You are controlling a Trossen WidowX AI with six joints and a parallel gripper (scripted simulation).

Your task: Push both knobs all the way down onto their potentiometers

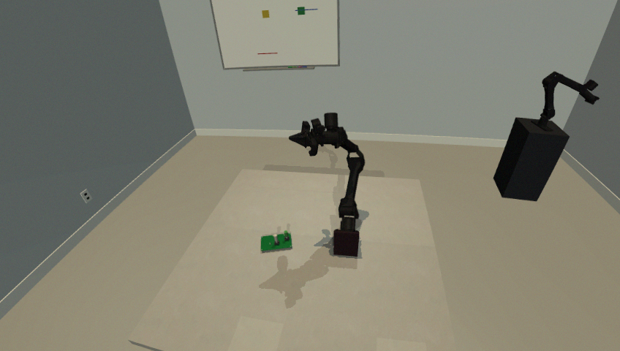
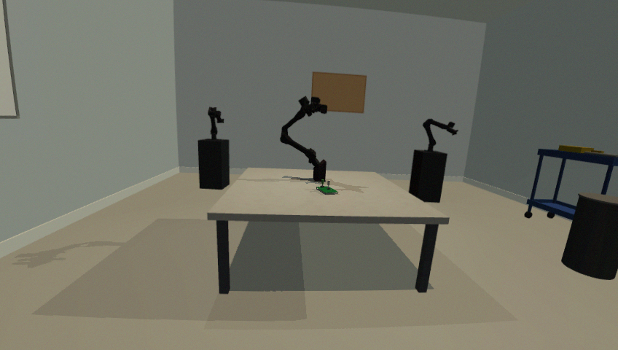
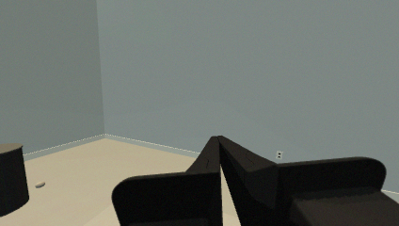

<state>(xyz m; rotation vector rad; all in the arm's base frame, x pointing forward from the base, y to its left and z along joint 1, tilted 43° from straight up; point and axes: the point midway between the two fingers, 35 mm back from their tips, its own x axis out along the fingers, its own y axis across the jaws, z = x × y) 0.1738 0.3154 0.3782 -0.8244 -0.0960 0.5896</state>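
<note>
The green knob lies 54 cm below my gripper tip, 6 cm ahead of it and 4 cm to the left of it. Round my gripper tip: white knob: 53 cm below, 10 cm ahead, 8 cm to the left.
</note>
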